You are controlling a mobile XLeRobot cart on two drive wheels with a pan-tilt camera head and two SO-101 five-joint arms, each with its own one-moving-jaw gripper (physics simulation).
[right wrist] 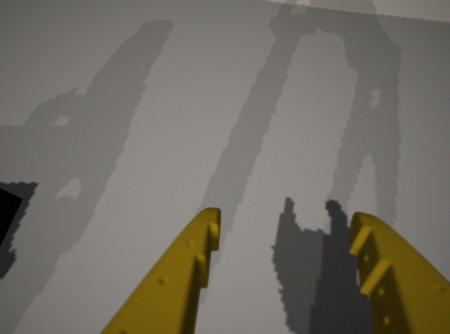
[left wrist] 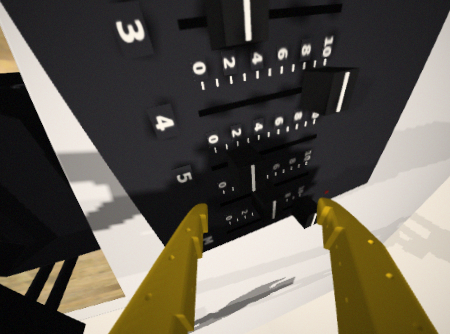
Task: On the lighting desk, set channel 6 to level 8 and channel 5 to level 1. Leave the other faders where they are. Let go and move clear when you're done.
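Places are measured from the left arm's base along level axes (x ahead, y left, z up), in metres.
Pixels of known places: left hand, its tool point: [left wrist: 207, 213]; right hand, its tool point: [right wrist: 219, 223].
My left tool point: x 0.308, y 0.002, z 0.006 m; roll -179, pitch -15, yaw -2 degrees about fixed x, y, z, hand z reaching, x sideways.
Behind a point stands the place of what it marks.
The black lighting desk [left wrist: 100, 75] [right wrist: 7, 210] {x 0.411, y -0.028, z -0.040 m} fills much of the left wrist view; a corner shows at the right wrist view's left edge. The channel 5 fader [left wrist: 245, 165] {x 0.322, y 0.027, z 0.013 m} stands in the low part of its slot. The channel 6 fader [left wrist: 267, 202] {x 0.332, y 0.006, z 0.013 m} stands below it in the view, near mid-slot; the exact levels of both are hard to read. My left gripper [left wrist: 262, 203] is open and empty, its tips apart on either side of the channel 6 fader in the view; contact cannot be told. My right gripper [right wrist: 285, 212] is open and empty over the light surface, away from the desk.
The channel 3 fader [left wrist: 237, 22] is low-to-middle. The channel 4 fader [left wrist: 327, 90] {x 0.350, y 0.047, z 0.012 m} is near its high end. The master fader [left wrist: 304, 212] {x 0.359, y -0.016, z 0.010 m} is close to the left gripper's right-hand jaw. A large black object [left wrist: 40, 175] stands at the left wrist view's left. Arm shadows cross the light surface [right wrist: 190, 100] {x 0.620, y -0.210, z -0.055 m}.
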